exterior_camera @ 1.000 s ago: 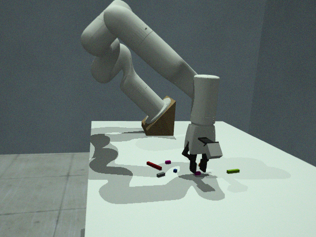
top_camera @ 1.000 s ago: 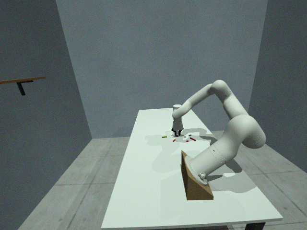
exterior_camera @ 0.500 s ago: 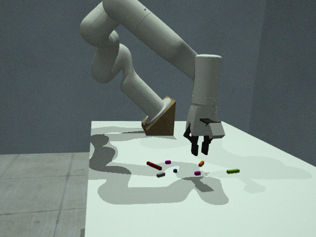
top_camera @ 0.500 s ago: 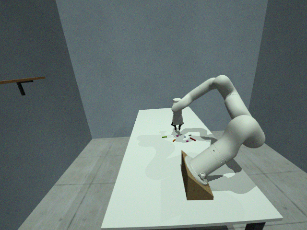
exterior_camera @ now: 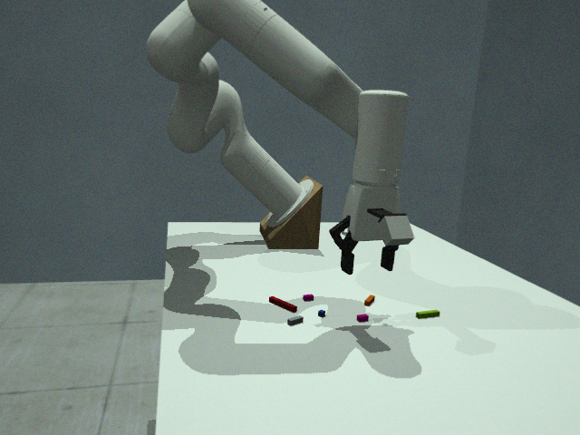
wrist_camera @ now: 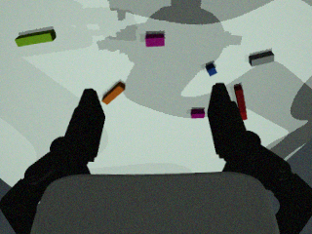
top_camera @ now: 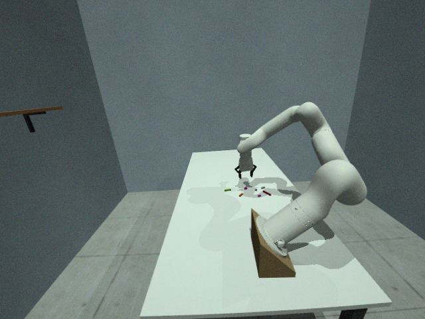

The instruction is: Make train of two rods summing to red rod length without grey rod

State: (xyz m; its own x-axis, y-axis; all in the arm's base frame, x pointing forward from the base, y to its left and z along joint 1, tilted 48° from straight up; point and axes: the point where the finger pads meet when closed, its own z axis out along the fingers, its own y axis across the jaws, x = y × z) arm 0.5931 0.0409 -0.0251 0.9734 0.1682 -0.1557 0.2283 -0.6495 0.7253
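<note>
The lime rod lies 140 mm to the left of my hand, 110 mm below it and 10 mm behind it. From my hand the other things lie so: grey rod: 130 mm to the right, 110 mm below, 10 mm ahead; then orange rod: 110 mm below, 90 mm behind, 40 mm to the left; then blue rod: 110 mm below, 80 mm to the right, 20 mm behind.
</note>
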